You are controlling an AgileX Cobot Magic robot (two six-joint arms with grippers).
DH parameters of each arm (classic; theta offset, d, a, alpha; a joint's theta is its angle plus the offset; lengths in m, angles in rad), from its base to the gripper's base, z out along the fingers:
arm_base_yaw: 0 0.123 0 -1.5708
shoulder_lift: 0.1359 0 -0.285 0
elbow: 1.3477 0 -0.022 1.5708
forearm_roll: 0 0.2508 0 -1.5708
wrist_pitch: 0 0 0.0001 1.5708
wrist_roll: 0 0.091 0 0
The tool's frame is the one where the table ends.
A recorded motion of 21 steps. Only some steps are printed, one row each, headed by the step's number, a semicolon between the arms.
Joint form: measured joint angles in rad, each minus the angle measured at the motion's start. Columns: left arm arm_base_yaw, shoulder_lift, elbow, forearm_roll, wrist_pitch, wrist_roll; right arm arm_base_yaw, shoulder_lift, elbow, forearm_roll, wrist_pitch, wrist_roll.
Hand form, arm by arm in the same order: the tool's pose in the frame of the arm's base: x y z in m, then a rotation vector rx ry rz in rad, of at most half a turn. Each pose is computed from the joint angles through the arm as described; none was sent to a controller.
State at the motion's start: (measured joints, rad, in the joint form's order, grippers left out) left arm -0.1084 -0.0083 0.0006 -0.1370 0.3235 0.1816; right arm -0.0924 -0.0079 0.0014 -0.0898 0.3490 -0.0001
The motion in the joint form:
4: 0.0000 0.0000 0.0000 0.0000 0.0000 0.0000; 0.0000 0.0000 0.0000 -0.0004 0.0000 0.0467
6: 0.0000 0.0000 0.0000 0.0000 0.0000 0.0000; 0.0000 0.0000 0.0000 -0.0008 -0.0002 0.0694
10: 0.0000 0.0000 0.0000 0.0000 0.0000 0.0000; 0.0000 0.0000 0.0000 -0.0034 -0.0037 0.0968
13: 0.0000 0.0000 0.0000 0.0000 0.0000 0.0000; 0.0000 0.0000 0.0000 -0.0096 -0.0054 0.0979
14: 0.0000 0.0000 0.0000 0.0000 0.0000 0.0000; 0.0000 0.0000 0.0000 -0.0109 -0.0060 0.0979
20: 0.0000 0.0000 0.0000 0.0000 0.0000 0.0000; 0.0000 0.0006 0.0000 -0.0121 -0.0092 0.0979
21: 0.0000 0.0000 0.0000 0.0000 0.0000 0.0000; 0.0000 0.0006 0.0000 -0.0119 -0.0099 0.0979
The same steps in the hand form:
4: 0.0527 -0.0097 0.1845 0.1746 1.7886 -0.0796; 0.0525 -0.0077 0.1818 0.0712 1.8249 -0.1203
6: 0.0527 -0.0097 0.1845 0.1746 1.7886 -0.0796; 0.0525 -0.0077 0.1818 0.0917 1.8234 -0.1046
10: 0.0527 -0.0097 0.1845 0.1746 1.7886 -0.0796; 0.0526 -0.0078 0.1821 0.1145 1.8182 -0.0877
13: 0.0527 -0.0097 0.1845 0.1746 1.7886 -0.0796; 0.0526 -0.0079 0.1823 0.1115 1.8166 -0.0928
14: 0.0527 -0.0097 0.1845 0.1746 1.7886 -0.0796; 0.0526 -0.0080 0.1824 0.1106 1.8160 -0.0941
20: 0.0527 -0.0097 0.1845 0.1746 1.7886 -0.0796; 0.0527 -0.0080 0.1826 0.1095 1.8134 -0.0951
21: 0.0527 -0.0097 0.1845 0.1746 1.7886 -0.0796; 0.0527 -0.0080 0.1827 0.1095 1.8128 -0.0949

